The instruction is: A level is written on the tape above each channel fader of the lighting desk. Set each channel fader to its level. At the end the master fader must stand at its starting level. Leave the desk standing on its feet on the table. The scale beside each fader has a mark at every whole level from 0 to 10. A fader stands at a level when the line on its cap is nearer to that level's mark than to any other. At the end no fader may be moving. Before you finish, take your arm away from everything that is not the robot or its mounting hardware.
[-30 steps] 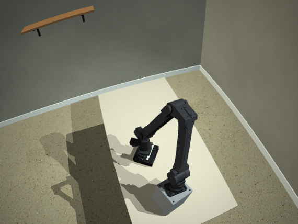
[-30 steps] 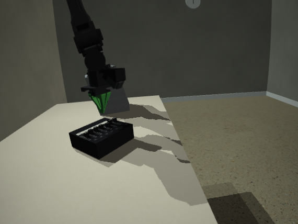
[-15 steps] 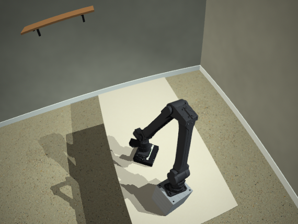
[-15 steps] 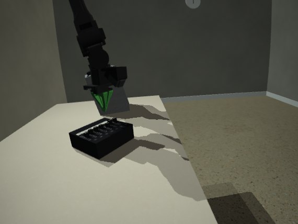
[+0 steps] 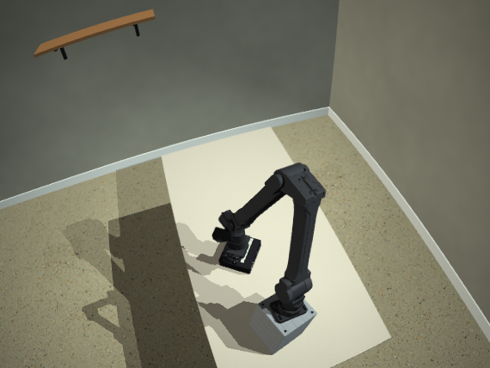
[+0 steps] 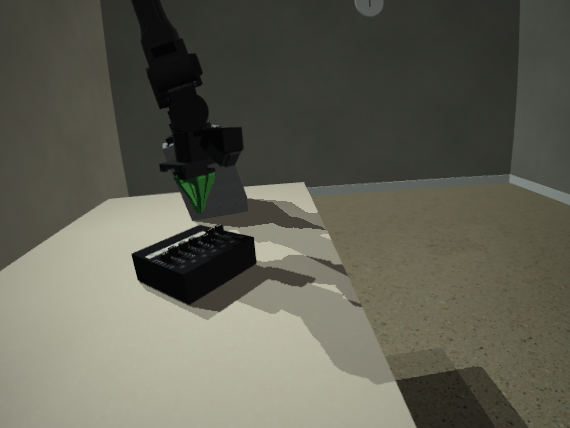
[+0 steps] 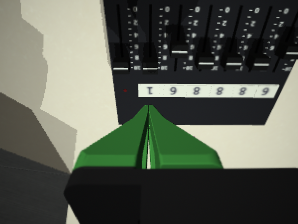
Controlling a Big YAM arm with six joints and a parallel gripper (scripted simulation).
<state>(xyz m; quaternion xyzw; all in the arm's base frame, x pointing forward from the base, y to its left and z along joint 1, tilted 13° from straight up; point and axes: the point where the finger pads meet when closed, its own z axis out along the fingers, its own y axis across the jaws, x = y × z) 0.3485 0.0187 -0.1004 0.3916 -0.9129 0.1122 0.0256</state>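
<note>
Right now the master fader cap is 30 mm to the left of my hand and 40 mm below it. Round my hand: channel 2 fader 80 mm ahead, 40 mm to the right, 40 mm below; then channel 1 fader cap 100 mm ahead, 50 mm to the right, 40 mm below.
</note>
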